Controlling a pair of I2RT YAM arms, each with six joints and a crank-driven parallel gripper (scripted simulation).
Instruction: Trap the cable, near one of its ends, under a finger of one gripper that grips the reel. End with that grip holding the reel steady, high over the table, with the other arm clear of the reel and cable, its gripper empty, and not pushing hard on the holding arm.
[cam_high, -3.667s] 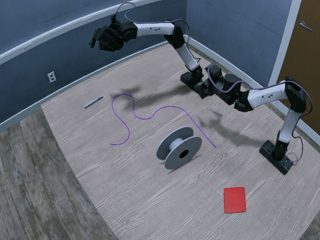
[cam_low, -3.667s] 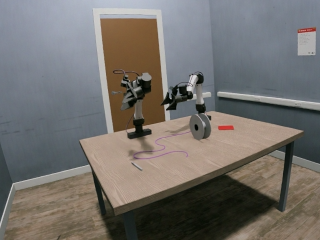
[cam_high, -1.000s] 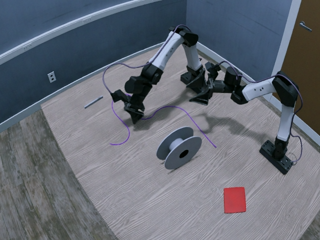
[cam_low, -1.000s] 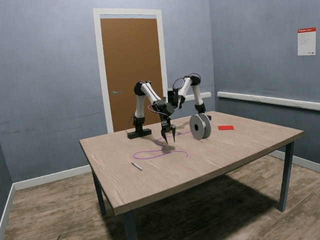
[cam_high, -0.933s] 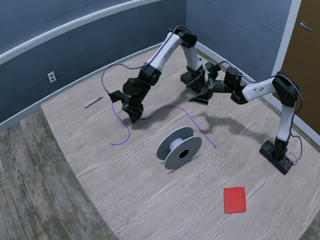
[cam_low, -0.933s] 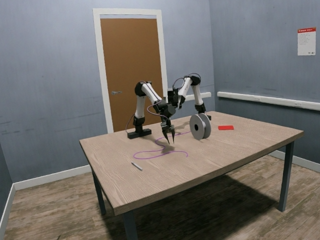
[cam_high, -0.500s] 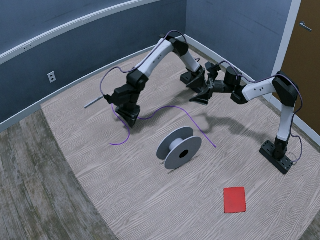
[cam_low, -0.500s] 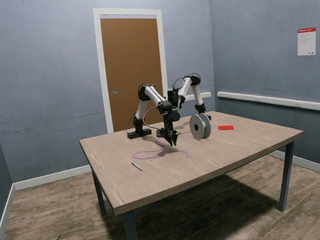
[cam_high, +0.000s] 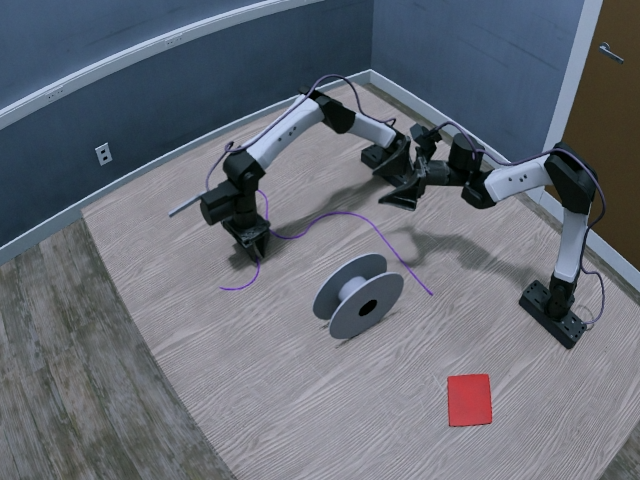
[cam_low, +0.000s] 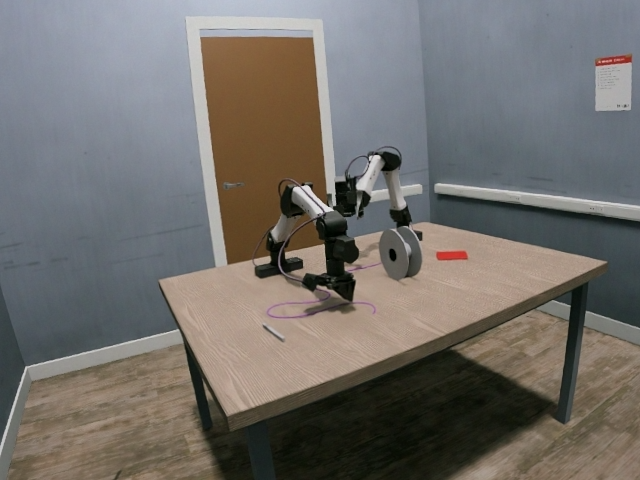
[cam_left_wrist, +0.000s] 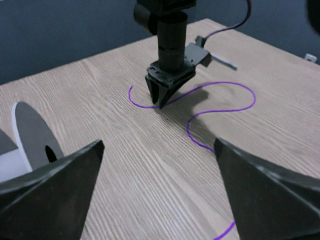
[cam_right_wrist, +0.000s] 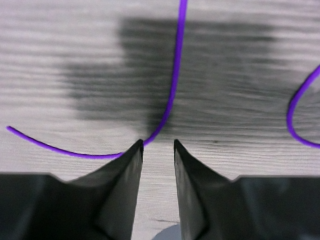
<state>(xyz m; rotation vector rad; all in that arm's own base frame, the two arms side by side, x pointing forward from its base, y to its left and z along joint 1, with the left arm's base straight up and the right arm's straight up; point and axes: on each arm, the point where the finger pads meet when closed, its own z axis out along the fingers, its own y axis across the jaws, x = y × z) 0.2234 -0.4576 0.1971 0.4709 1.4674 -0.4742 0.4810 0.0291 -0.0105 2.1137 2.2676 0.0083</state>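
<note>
The grey reel lies 9 cm behind my right hand, 28 cm to the left of it and 8 cm above it. Also, from my right hand: thin grey rod: 6 cm ahead, 29 cm to the right, 1 cm below.
My left hand is 15 cm short of the grey reel, 13 cm to the right of it and 13 cm above it. From my left hand the other things lie so: thin grey rod: 43 cm to the right, 30 cm ahead, 22 cm below.
</note>
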